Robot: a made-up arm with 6 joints. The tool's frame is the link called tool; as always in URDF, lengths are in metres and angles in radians. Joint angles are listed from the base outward.
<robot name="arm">
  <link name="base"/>
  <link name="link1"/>
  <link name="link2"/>
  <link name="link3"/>
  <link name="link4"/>
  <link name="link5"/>
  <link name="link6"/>
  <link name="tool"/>
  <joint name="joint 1" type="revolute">
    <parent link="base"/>
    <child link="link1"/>
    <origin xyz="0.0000 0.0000 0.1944" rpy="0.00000 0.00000 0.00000"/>
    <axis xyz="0 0 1"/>
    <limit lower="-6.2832" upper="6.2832"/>
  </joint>
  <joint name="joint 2" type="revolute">
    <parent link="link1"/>
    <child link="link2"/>
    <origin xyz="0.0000 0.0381 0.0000" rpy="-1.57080 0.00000 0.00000"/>
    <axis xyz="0 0 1"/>
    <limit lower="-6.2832" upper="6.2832"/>
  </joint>
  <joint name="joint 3" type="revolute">
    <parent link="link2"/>
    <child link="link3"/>
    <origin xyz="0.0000 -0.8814 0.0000" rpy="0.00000 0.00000 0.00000"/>
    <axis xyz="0 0 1"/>
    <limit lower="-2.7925" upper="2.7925"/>
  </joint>
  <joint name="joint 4" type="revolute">
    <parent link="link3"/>
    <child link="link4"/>
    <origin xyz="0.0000 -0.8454 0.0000" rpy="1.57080 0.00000 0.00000"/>
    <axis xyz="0 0 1"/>
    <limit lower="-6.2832" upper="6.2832"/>
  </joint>
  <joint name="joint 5" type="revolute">
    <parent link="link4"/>
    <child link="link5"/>
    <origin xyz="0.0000 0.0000 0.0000" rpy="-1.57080 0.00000 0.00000"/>
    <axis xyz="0 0 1"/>
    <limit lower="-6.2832" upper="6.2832"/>
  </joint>
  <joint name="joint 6" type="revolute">
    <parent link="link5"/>
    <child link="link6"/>
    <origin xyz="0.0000 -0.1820 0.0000" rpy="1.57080 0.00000 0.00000"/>
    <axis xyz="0 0 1"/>
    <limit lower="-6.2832" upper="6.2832"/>
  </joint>
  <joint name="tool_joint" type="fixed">
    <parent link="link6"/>
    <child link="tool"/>
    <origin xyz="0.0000 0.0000 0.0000" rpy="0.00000 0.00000 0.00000"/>
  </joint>
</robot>
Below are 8 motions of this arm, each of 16 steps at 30 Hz.
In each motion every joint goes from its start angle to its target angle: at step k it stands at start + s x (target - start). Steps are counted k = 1, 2, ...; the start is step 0. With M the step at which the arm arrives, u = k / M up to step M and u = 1 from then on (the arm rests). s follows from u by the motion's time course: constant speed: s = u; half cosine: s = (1 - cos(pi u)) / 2; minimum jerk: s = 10 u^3 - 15 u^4 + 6 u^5.
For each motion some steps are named. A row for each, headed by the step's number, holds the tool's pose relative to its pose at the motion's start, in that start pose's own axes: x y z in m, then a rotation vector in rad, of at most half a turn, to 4 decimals.
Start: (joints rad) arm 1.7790 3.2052 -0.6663 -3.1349 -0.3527 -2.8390
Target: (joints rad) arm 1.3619 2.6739 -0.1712 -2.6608 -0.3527 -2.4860
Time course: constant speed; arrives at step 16
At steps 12, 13, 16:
12: -0.4113 -0.1205 0.0240 -0.0687 -0.0358 0.8974
13: -0.4446 -0.1409 0.0183 -0.0765 -0.0408 0.9717
16: -0.5405 -0.2111 -0.0062 -0.1023 -0.0576 1.1938

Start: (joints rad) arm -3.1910 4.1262 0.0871 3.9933 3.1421 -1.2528
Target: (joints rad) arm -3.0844 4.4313 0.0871 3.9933 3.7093 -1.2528
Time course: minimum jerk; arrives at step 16
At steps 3, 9, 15, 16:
3: -0.0161 0.0211 -0.0012 -0.0158 0.0201 0.0027
9: -0.2120 0.2614 0.0076 -0.2021 0.2501 0.0573
15: -0.3510 0.4162 0.0374 -0.3291 0.3979 0.1182
16: -0.3519 0.4171 0.0377 -0.3298 0.3987 0.1186

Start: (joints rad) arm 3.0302 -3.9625 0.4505 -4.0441 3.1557 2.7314
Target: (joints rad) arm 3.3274 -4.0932 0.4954 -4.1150 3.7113 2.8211
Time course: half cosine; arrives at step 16
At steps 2, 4, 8, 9, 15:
2: 0.0063 0.0046 0.0019 0.0108 -0.0241 0.0166
4: 0.0241 0.0180 0.0069 0.0425 -0.0925 0.0639
8: 0.0825 0.0657 0.0204 0.1566 -0.3125 0.2159
9: 0.0988 0.0800 0.0234 0.1909 -0.3724 0.2570
15: 0.1657 0.1446 0.0335 0.3418 -0.6103 0.4166

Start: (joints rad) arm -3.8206 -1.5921 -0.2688 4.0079 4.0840 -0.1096
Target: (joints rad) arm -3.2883 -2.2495 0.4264 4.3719 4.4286 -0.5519
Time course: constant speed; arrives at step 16
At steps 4, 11, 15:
4: -0.1069 0.0125 -0.2233 0.0609 0.1939 -0.0683
11: -0.3779 -0.0080 -0.5499 0.0938 0.5599 -0.1799
15: -0.5641 -0.0472 -0.6877 0.0687 0.7775 -0.2360

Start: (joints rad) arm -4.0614 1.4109 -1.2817 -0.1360 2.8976 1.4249
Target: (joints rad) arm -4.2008 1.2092 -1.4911 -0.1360 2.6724 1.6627
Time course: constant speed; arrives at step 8
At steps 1, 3, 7, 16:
1: -0.0182 -0.0292 -0.0315 -0.0787 -0.0063 0.0487
3: -0.0507 -0.0916 -0.0913 -0.2365 -0.0161 0.1456
7: -0.0995 -0.2307 -0.1972 -0.5553 -0.0243 0.3333
16: -0.1081 -0.2680 -0.2205 -0.6358 -0.0239 0.3781

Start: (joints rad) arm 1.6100 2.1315 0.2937 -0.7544 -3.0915 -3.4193
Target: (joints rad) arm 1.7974 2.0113 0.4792 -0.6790 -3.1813 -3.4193
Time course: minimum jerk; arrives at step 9
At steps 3, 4, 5, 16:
3: -0.0268 -0.0357 0.0103 -0.0336 0.0176 0.0151
4: -0.0494 -0.0682 0.0209 -0.0635 0.0327 0.0285
5: -0.0732 -0.1047 0.0343 -0.0964 0.0488 0.0431
16: -0.1147 -0.1762 0.0644 -0.1590 0.0777 0.0707

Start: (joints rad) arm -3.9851 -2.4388 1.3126 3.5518 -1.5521 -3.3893
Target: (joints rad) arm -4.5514 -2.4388 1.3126 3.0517 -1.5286 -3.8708
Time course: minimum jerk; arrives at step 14
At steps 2, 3, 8, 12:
2: -0.0018 0.0128 0.0072 0.0155 0.0083 -0.0225
3: -0.0048 0.0383 0.0216 0.0461 0.0249 -0.0673
8: 0.0075 0.3405 0.2031 0.4015 0.2431 -0.6264
12: 0.0585 0.5149 0.3173 0.6092 0.3922 -0.9735

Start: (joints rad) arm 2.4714 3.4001 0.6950 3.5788 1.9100 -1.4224
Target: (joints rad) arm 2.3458 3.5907 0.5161 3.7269 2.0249 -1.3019
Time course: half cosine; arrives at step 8
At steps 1, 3, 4, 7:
1: 0.0000 -0.0011 -0.0075 -0.0036 -0.0086 0.0049
3: 0.0015 -0.0074 -0.0619 -0.0301 -0.0691 0.0385
4: 0.0043 -0.0102 -0.1013 -0.0493 -0.1114 0.0607
7: 0.0172 -0.0110 -0.1990 -0.0974 -0.2113 0.1089

